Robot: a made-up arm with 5 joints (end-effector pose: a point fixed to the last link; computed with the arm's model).
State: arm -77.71 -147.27 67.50 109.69 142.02
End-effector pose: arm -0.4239 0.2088 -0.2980 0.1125 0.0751 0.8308 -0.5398
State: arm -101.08 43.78 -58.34 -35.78 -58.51
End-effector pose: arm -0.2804 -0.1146 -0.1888 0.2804 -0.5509 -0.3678 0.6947
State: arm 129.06 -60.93 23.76 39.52 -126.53
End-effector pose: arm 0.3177 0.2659 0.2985 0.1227 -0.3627 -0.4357 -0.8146
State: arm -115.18 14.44 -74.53 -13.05 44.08
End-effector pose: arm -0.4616 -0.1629 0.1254 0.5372 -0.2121 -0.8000 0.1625
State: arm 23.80 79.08 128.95 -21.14 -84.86
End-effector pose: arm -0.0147 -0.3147 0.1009 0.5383 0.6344 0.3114 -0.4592
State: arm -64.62 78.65 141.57 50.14 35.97
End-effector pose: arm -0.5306 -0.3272 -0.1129 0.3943 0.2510 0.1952 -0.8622
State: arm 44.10 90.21 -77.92 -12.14 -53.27
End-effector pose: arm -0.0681 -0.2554 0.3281 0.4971 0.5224 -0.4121 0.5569
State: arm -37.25 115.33 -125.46 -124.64 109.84
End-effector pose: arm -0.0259 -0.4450 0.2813 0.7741 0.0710 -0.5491 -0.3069
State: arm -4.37 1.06 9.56 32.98 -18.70
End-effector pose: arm -0.1247 -0.1706 0.6485 0.9452 -0.0632 -0.3122 0.0715
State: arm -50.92 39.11 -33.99 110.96 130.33
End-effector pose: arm 0.1584 -0.2281 -0.0011 0.0901 0.9959 -0.0037 -0.0082
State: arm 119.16 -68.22 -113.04 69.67 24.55
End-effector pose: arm 0.2131 0.4839 -0.2097 0.2683 0.5651 0.7533 0.2029
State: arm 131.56 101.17 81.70 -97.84 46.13
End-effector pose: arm 0.3288 -0.0725 0.5590 0.8292 -0.3155 -0.3791 0.2631
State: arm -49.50 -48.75 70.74 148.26 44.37
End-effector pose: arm -0.6776 0.2127 -0.1507 0.3579 0.3103 0.8792 -0.0511
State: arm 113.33 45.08 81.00 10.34 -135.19
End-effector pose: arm 0.5104 0.0198 -0.0095 0.5917 0.5023 0.6303 0.0183
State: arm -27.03 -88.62 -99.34 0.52 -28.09
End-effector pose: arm -0.1734 0.4013 0.0728 0.4556 -0.4495 0.5319 0.5545
